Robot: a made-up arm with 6 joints. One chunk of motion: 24 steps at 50 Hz.
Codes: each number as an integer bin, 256 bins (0 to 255) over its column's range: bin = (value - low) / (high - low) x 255, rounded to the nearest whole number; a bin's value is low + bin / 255 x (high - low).
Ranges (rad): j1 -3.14..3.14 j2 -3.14..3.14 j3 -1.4..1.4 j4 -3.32..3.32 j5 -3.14..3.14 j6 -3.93..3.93
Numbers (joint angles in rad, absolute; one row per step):
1: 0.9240 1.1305 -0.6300 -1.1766 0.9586 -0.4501
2: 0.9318 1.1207 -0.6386 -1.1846 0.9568 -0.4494
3: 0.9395 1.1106 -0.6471 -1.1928 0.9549 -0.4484
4: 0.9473 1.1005 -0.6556 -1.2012 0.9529 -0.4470
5: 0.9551 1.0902 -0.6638 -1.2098 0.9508 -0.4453
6: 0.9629 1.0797 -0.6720 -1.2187 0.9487 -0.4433
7: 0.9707 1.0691 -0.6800 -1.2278 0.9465 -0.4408
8: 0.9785 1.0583 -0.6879 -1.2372 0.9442 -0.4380
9: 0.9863 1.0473 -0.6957 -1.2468 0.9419 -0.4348
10: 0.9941 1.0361 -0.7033 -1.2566 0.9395 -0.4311
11: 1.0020 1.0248 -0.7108 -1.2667 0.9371 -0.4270
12: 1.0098 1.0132 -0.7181 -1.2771 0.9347 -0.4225
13: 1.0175 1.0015 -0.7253 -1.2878 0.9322 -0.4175
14: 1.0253 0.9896 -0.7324 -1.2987 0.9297 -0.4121
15: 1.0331 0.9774 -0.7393 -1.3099 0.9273 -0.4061
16: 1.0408 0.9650 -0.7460 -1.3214 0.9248 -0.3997
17: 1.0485 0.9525 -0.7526 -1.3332 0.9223 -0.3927
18: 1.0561 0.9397 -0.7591 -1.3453 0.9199 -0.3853
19: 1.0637 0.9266 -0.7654 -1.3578 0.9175 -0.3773
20: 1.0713 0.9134 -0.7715 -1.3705 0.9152 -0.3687
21: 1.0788 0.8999 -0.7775 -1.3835 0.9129 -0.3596
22: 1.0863 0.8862 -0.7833 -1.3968 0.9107 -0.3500
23: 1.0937 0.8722 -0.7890 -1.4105 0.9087 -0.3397
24: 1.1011 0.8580 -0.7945 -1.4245 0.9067 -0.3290
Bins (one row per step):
1: 165 173 70 82 166 113
2: 165 173 69 82 166 113
3: 166 173 69 82 166 113
4: 166 172 68 81 166 113
5: 166 172 67 81 166 113
6: 167 171 66 81 166 113
7: 167 171 66 80 166 113
8: 167 170 65 80 166 113
9: 168 170 64 80 166 113
10: 168 170 63 79 166 114
11: 168 169 63 79 166 114
12: 169 169 62 78 165 114
13: 169 168 61 78 165 114
14: 169 168 61 78 165 114
15: 169 167 60 77 165 114
16: 170 167 60 77 165 115
17: 170 166 59 76 165 115
18: 170 166 58 76 165 115
19: 171 165 58 75 165 115
20: 171 165 57 75 165 116
21: 171 164 57 74 165 116
22: 172 163 56 74 164 116
23: 172 163 56 73 164 116
24: 172 162 55 73 164 117

